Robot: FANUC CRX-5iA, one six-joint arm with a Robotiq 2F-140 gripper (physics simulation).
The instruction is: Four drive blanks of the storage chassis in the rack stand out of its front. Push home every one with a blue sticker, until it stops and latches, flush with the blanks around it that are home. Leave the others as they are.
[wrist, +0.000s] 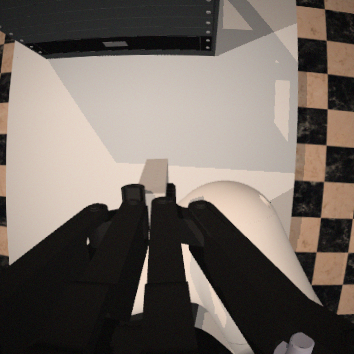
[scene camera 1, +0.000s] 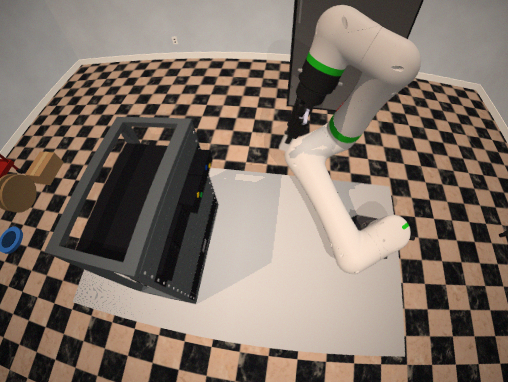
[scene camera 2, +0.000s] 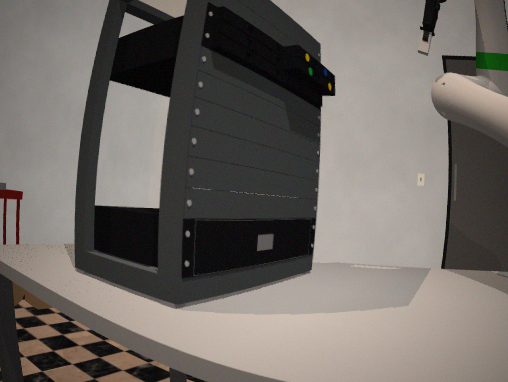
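The rack (scene camera 1: 159,185) (scene camera 2: 172,175) (wrist: 115,20) stands on the table. Near its top, the black storage chassis (scene camera 2: 250,45) has blanks standing out at its right part in scene camera 2. There a blue sticker (scene camera 2: 325,72) (scene camera 1: 207,167), a green sticker (scene camera 2: 310,71) and two yellow stickers, one upper left (scene camera 2: 307,57) and one lower right (scene camera 2: 329,87), show. The stickers do not show in the wrist view. My gripper (scene camera 1: 291,137) (scene camera 2: 425,37) (wrist: 157,175) is shut, with a pale block-shaped tip (scene camera 2: 424,46) (wrist: 156,175) at its fingers. It points down, well apart from the rack front.
The arm's pale lower links (scene camera 1: 325,200) (scene camera 2: 470,100) (wrist: 240,215) are close to the gripper. A black unit with a grey label (scene camera 2: 225,245) fills the rack's bottom. The table (scene camera 1: 320,310) (scene camera 2: 300,340) (wrist: 45,150) extends in front. A dark cabinet (scene camera 1: 307,30) (scene camera 2: 475,200) stands behind.
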